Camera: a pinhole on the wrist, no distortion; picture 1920 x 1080 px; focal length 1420.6 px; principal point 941.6 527.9 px. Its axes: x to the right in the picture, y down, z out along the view. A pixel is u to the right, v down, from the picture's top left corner.
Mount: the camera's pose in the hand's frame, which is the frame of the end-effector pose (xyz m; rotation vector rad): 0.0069 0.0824 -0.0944 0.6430 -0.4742 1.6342
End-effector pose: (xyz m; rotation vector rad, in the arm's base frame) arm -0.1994 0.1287 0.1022 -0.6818 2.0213 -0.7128
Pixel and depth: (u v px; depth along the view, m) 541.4 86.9 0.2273
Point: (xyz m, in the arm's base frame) -0.2064 -0.0259 0.0936
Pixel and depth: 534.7 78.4 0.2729
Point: -0.1891 -0.0731 0.0954
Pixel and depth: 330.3 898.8 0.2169
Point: -0.1574 0.0397 0.1958
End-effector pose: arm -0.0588 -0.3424 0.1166 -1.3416 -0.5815 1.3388
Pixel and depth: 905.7 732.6 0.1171
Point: -0.0522 -0.3390 0.1095
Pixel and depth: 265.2 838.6 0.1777
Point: -0.0130 -0.3170 0.2033
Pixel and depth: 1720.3 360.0 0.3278
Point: -0.2907 -0.1868 0.1378
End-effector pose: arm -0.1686 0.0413 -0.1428 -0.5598 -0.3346 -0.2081
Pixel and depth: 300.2 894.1 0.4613
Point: -0.3337 -0.2066 0.1360
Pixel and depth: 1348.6 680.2 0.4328
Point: -0.2678 0.1270 0.1650
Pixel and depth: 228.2 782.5 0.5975
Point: -0.3516 -0.3143 0.2593
